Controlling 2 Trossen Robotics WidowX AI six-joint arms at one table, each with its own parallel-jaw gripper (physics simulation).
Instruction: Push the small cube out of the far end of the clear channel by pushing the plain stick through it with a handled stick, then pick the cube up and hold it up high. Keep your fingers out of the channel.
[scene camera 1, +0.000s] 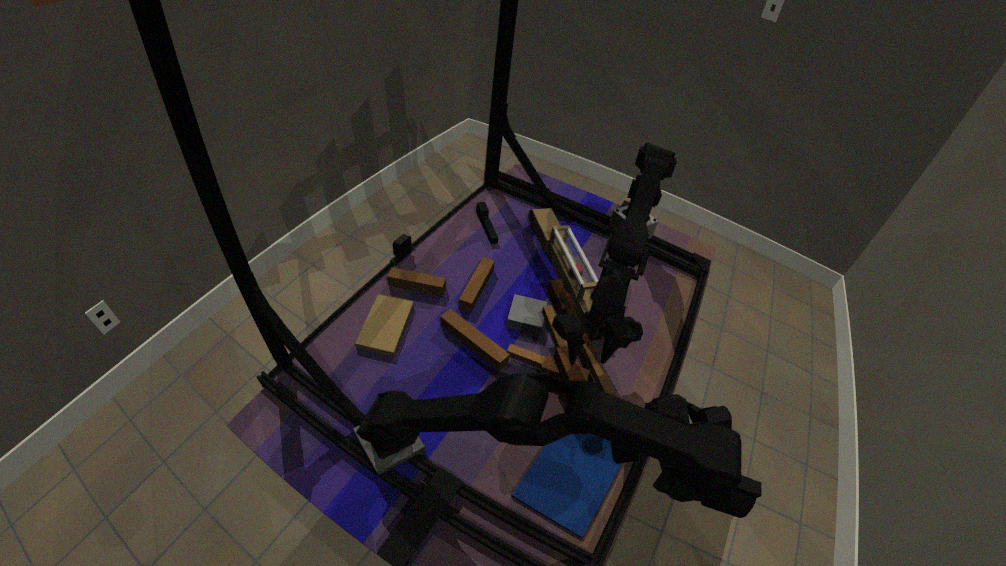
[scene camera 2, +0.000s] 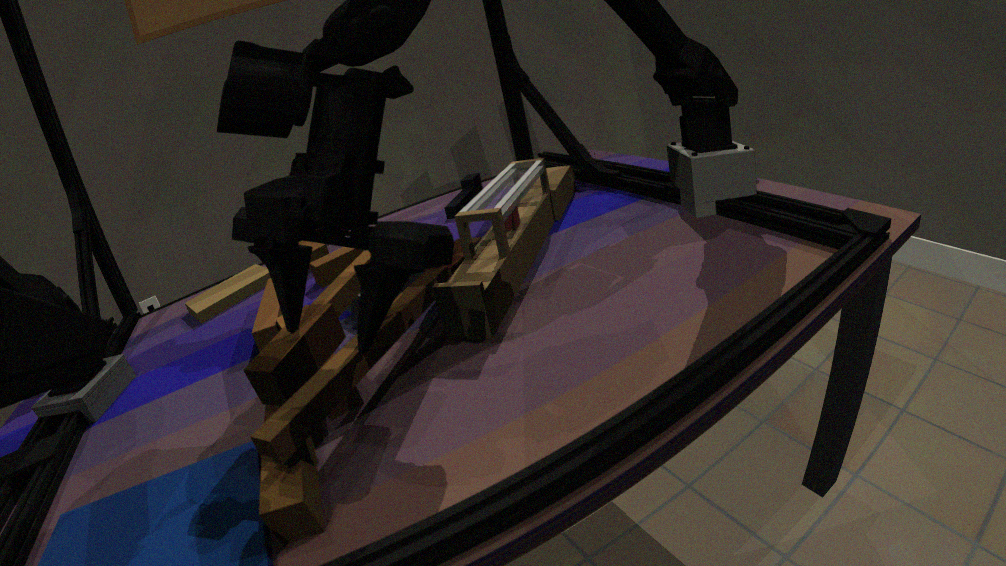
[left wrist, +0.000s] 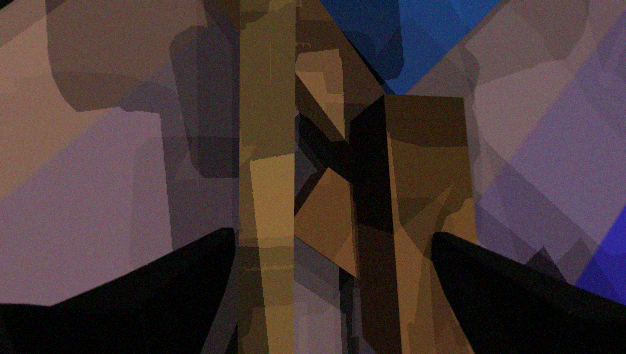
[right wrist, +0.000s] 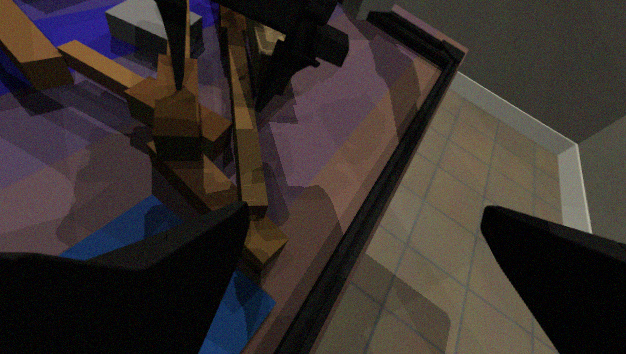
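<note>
A clear channel with white rails (scene camera 1: 582, 254) (scene camera 2: 524, 187) stands on a pale wooden base. A small red cube (scene camera 1: 578, 269) (scene camera 2: 513, 218) is inside it. A long thin stick (scene camera 2: 316, 394) (left wrist: 267, 100) (right wrist: 245, 115) lies among overlapping wooden pieces off the channel's end. I cannot tell which piece is plain or handled. My left gripper (scene camera 1: 590, 344) (scene camera 2: 327, 339) (left wrist: 333, 241) (right wrist: 220, 100) is open around the long stick, one fingertip over a thick brown block (scene camera 2: 298, 351) (left wrist: 427, 175) (right wrist: 176, 120). My right gripper (right wrist: 362, 214) is open and empty beyond the pile, near the table edge.
A blue mat (scene camera 1: 569, 485) (scene camera 2: 140, 506) lies near the pile. A grey block (scene camera 1: 526, 313) (right wrist: 150, 22), a yellow block (scene camera 1: 385, 323), brown bars (scene camera 1: 474, 337) and a black object (scene camera 1: 487, 221) lie on the table. The right arm crosses the table.
</note>
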